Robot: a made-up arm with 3 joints. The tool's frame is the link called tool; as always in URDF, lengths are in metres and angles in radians. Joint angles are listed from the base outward.
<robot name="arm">
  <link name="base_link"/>
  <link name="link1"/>
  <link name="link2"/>
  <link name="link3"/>
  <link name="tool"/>
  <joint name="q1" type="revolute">
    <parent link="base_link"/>
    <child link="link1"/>
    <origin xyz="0 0 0.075" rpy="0 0 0"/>
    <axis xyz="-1 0 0"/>
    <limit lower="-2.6" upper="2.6"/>
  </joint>
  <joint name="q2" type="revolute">
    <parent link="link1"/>
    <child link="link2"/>
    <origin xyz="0.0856 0.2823 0.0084" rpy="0 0 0"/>
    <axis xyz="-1 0 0"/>
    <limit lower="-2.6" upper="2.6"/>
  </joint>
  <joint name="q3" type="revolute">
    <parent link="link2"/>
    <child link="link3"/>
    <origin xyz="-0.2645 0.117 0.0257" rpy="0 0 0"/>
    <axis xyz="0 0 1"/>
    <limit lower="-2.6" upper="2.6"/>
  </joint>
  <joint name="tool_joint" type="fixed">
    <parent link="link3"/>
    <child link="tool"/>
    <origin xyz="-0.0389 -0.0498 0.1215" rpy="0 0 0"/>
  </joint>
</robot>
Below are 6 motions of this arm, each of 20 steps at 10 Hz.
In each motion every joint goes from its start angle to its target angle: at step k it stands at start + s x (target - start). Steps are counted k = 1, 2, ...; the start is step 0. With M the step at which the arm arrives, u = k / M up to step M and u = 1 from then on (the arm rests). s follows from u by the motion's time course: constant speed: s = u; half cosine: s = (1 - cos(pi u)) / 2; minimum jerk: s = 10 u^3 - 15 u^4 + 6 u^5.
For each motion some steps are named. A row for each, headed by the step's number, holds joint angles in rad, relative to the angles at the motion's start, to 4 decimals.
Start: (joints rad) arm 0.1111 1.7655 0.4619
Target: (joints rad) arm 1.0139 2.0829 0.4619
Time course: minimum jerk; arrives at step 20
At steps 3, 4, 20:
3: 0.0240 0.0084 0.0000
4: 0.0523 0.0184 0.0000
20: 0.9028 0.3174 0.0000

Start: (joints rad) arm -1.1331 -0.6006 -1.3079
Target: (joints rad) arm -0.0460 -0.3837 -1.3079
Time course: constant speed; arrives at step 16
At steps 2, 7, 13, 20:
2: 0.1359 0.0271 0.0000
7: 0.4756 0.0949 0.0000
13: 0.8833 0.1762 0.0000
20: 1.0871 0.2169 0.0000

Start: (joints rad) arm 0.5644 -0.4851 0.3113
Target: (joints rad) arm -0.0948 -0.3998 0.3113
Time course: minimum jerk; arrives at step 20
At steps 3, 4, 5, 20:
3: -0.0175 0.0023 0.0000
4: -0.0382 0.0049 0.0000
5: -0.0682 0.0088 0.0000
20: -0.6592 0.0853 0.0000

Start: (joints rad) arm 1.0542 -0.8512 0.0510
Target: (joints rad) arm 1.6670 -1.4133 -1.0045
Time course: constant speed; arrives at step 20
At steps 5, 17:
5: 0.1532 -0.1405 -0.2639
17: 0.5209 -0.4778 -0.8972

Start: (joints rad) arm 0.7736 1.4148 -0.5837
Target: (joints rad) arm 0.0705 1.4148 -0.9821
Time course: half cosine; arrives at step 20
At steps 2, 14, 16, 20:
2: -0.0172 0.0000 -0.0097
14: -0.5582 0.0000 -0.3163
16: -0.6360 0.0000 -0.3604
20: -0.7031 0.0000 -0.3984

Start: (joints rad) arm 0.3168 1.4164 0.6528
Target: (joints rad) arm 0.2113 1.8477 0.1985
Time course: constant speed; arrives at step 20
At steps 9, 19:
9: -0.0475 0.1941 -0.2044
19: -0.1002 0.4097 -0.4316

